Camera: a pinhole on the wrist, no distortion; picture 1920 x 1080 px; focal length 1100.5 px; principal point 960.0 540.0 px. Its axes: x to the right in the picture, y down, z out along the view. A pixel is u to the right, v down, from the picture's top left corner.
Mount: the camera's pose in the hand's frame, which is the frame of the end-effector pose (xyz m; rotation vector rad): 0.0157 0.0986 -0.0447 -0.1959 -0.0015 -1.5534
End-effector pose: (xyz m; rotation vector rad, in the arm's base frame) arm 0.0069 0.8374 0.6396 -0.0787 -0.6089 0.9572
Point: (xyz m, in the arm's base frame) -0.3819 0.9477 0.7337
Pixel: 322 241
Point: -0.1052 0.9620 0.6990
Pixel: 793 903
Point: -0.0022 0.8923 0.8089
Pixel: 1831 1023
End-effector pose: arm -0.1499 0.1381 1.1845 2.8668 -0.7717 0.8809
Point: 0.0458 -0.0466 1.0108
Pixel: 1142 779
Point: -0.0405 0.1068 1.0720
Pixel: 1767 483
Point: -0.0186 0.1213 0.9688
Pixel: 1606 267
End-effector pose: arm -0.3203 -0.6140 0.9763 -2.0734 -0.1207 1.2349
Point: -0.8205 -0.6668 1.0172
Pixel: outside the picture
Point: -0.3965 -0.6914 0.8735
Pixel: 617 258
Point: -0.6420 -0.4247 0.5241
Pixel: 861 838
